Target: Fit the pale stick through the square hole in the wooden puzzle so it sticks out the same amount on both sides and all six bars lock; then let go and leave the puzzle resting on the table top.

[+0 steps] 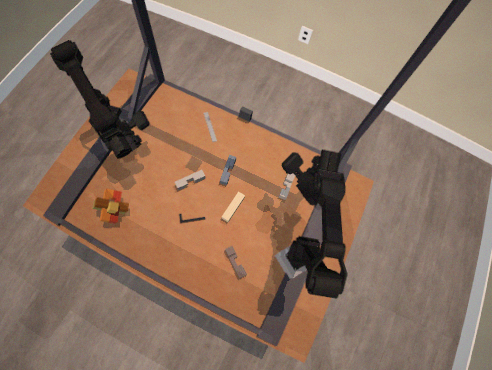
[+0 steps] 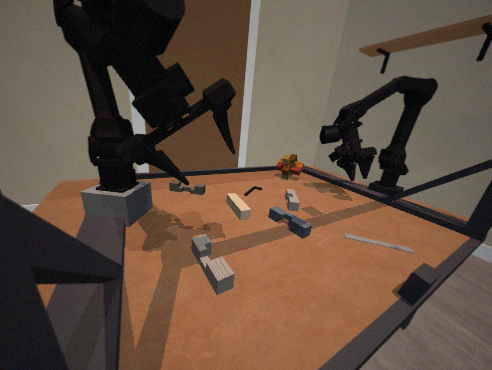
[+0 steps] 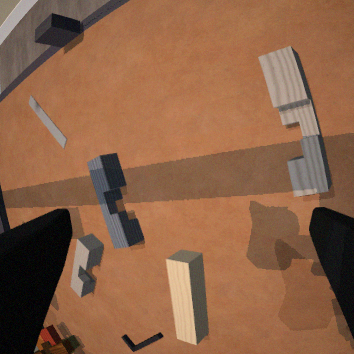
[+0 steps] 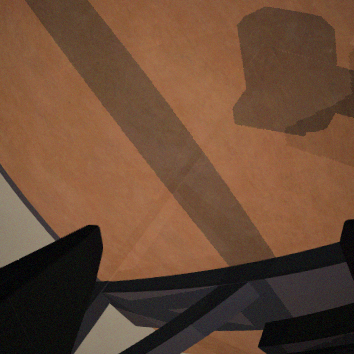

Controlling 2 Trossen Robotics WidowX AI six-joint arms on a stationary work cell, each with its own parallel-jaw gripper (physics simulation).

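Note:
The pale stick (image 1: pixel 233 207) (image 2: pixel 238 206) (image 3: pixel 181 300) lies flat mid-table. A cross-shaped cluster of orange, red and yellow-brown bars (image 1: pixel 113 206) (image 2: pixel 290 166) (image 3: pixel 49 335) rests on the table; its square hole cannot be made out. Loose notched bars lie apart: whitish (image 1: pixel 287 186) (image 2: pixel 217 275) (image 3: pixel 285 80), blue-grey (image 1: pixel 226 176) (image 2: pixel 298 225) (image 3: pixel 117 227), light grey (image 1: pixel 200 176) (image 2: pixel 293 201) (image 3: pixel 78 265) and brown-grey (image 1: pixel 230 253) (image 2: pixel 197 190). My left gripper (image 2: pixel 210 167) (image 3: pixel 194 222) is open and empty above the table. My right gripper (image 2: pixel 358 178) (image 4: pixel 227 237) is open and empty, away from the bars.
A black L-shaped key (image 1: pixel 192 219) (image 2: pixel 253 190) (image 3: pixel 142 341) lies near the stick. A thin grey strip (image 1: pixel 210 127) (image 2: pixel 378 243) (image 3: pixel 47 121) lies farther off. A dark block (image 1: pixel 245 114) (image 2: pixel 419 284) (image 3: pixel 58 30) sits at the table's edge. Dark frame posts (image 1: pixel 149 45) rise beside the table.

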